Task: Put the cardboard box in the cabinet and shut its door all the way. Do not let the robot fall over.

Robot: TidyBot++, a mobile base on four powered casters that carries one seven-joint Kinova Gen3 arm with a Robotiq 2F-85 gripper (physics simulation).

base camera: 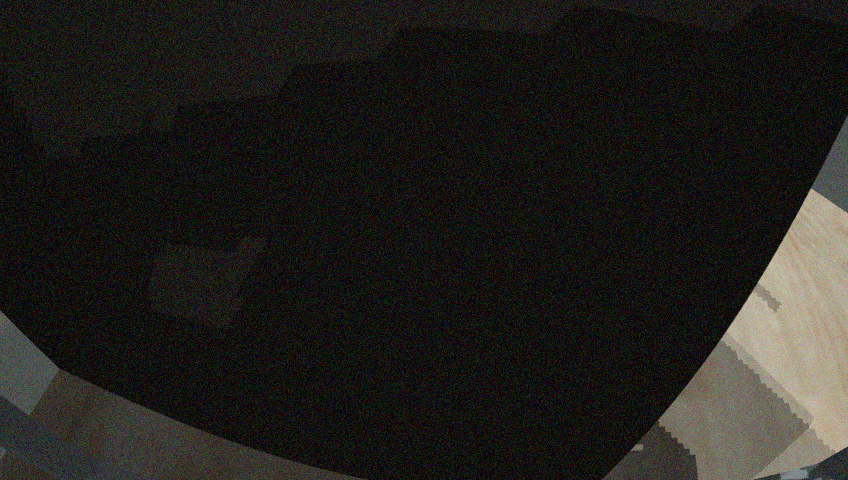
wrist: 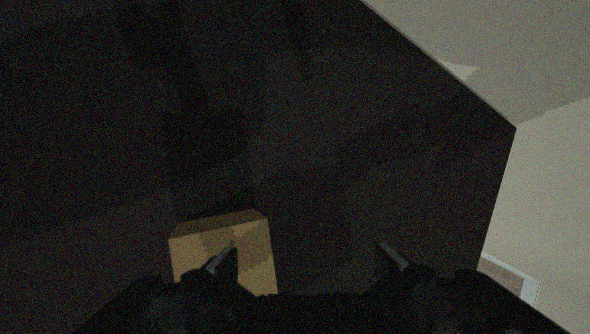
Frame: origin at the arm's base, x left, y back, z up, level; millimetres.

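Seen in the pictures: gripper, between the fingertips: (wrist: 305, 260).
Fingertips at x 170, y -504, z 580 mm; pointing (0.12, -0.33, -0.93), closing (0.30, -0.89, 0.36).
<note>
A point is followed by its place in that frame.
The cardboard box (wrist: 256, 250) {x 166, y -476, z 564 mm} is tan and shows at the lower left of the wrist view, against a large dark surface (wrist: 425, 200) {x 243, y -662, z 514 mm}. My gripper (wrist: 305, 260) {x 170, y -504, z 581 mm} is open, with no object between its fingers. The left finger overlaps the box's face in the view, and the right finger stands apart to its right. The lower part of the box is hidden behind the gripper. Whether the finger touches the box I cannot tell. The box cannot be made out in the base camera view. No cabinet or cabinet door can be made out in either view.
A very dark, curved-edged shape (base camera: 446, 237) {x 6, y -197, z -134 mm} fills most of the base camera view; what it is I cannot tell. Light wooden floor (base camera: 815, 285) {x -473, y -385, z -396 mm} with shadows shows at its right. A pale wall (wrist: 545, 190) {x 355, y -1051, z 431 mm} stands beyond the dark surface's corner in the wrist view.
</note>
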